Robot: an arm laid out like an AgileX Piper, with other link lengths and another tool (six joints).
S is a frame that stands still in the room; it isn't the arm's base.
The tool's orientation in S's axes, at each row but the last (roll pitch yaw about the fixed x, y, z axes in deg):
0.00, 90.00, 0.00
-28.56, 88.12, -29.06
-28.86, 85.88, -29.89
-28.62, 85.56, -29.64
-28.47, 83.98, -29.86
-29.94, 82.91, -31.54
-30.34, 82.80, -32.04
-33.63, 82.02, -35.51
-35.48, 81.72, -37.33
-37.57, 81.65, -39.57
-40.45, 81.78, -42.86
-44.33, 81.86, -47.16
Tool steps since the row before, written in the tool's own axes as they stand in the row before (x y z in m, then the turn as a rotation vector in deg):
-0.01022, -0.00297, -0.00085, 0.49, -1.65, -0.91
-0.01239, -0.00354, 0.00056, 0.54, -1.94, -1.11
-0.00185, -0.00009, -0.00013, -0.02, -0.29, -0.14
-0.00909, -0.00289, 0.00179, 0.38, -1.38, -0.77
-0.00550, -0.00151, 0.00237, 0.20, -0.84, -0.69
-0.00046, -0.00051, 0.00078, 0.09, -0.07, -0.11
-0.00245, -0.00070, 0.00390, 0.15, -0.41, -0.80
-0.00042, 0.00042, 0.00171, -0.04, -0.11, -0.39
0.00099, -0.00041, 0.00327, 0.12, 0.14, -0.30
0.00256, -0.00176, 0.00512, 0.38, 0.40, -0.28
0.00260, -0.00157, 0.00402, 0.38, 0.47, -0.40
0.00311, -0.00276, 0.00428, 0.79, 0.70, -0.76
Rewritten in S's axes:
-0.00085, -0.00297, 0.01022, -0.91, -1.65, -0.49
0.00017, -0.00335, 0.01245, -1.11, -1.94, -0.54
-0.00025, -0.00002, 0.00184, -0.15, -0.29, 0.02
0.00112, -0.00257, 0.00929, -0.77, -1.38, -0.38
0.00182, -0.00127, 0.00576, -0.69, -0.83, -0.22
0.00071, -0.00050, 0.00057, -0.10, -0.07, -0.10
0.00359, -0.00064, 0.00290, -0.79, -0.40, -0.21
0.00167, 0.00040, 0.00058, -0.40, -0.10, 0.00
0.00334, -0.00058, -0.00056, -0.28, 0.14, -0.17
0.00530, -0.00214, -0.00179, -0.22, 0.37, -0.44
0.00419, -0.00196, -0.00199, -0.34, 0.45, -0.46
0.00440, -0.00325, -0.00237, -0.64, 0.65, -0.93

